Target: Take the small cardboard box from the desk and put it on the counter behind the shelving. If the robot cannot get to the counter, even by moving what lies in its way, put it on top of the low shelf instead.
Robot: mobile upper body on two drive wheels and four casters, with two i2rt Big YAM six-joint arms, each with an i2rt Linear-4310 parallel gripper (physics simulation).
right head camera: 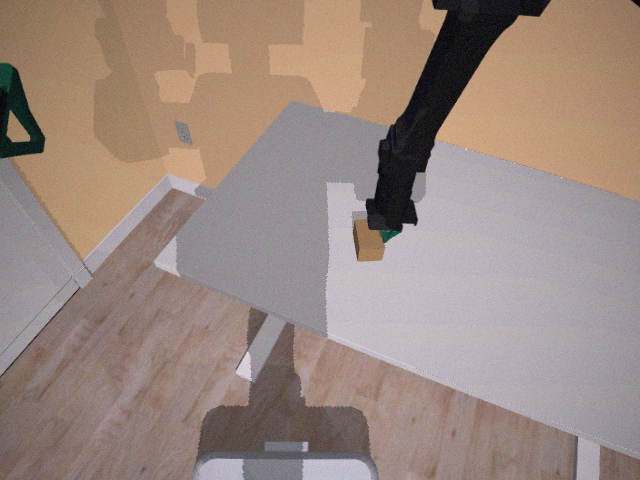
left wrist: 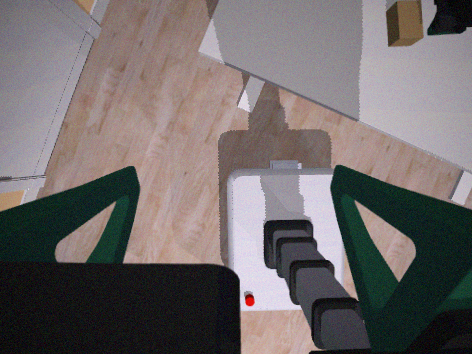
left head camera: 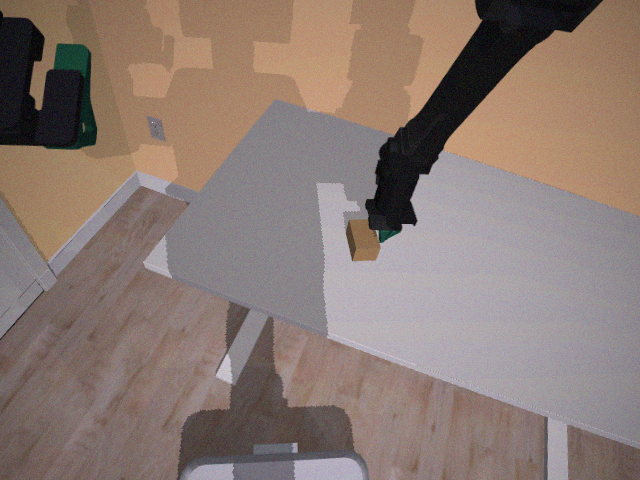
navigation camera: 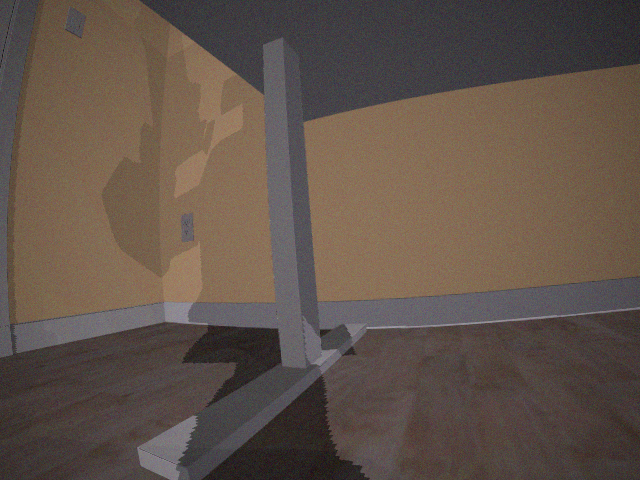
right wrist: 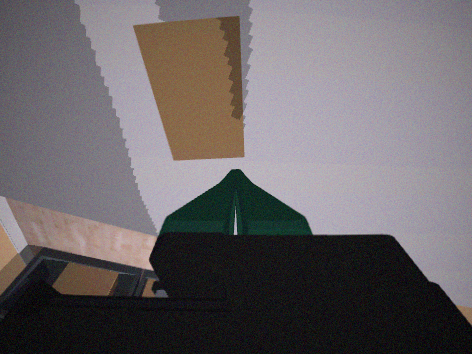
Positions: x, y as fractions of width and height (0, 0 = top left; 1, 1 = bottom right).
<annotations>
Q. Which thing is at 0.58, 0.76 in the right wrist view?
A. The right gripper.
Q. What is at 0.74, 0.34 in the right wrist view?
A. A desk.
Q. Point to a small cardboard box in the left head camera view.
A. At 0.57, 0.51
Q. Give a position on a small cardboard box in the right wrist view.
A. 0.41, 0.19
</annotations>
